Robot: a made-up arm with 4 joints.
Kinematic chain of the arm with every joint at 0, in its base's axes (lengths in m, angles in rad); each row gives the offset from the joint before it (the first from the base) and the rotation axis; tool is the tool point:
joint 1: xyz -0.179 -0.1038 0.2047 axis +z
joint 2: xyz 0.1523 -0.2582 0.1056 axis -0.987 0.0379 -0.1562
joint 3: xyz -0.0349 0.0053 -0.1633 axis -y
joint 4: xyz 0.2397 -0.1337 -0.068 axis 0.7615 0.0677 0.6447
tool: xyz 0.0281 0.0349 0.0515
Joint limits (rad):
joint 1: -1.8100..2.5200
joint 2: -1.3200..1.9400
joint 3: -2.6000..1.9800
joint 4: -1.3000..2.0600
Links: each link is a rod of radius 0.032 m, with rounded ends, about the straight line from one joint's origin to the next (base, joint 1, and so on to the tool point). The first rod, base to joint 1, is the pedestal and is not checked.
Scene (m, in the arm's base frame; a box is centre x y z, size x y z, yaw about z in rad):
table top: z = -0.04
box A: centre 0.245 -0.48 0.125 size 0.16 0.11 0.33 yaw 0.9
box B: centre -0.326 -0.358 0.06 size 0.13 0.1 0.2 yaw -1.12
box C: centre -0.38 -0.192 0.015 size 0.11 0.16 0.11 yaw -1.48
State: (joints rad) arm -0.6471 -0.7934 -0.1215 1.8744
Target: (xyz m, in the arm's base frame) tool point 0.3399 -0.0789 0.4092
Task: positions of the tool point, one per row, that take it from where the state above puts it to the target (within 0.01 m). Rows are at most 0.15 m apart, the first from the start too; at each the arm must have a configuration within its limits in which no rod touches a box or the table.
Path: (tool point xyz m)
1: 0.1123 -0.4327 0.0820
2: 0.1848 -0.3438 0.0922
3: 0.2315 -0.2392 0.1023
4: 0.2492 -0.1261 0.1122
5: 0.2365 -0.0125 0.1218
6: 0.2870 -0.0565 0.1273
7: 0.3304 -0.0917 0.1591
8: 0.3612 -0.1129 0.2115
9: 0.3747 -0.1174 0.2767
10: 0.3679 -0.1053 0.3458
11: 0.3399 -0.0789 0.4092

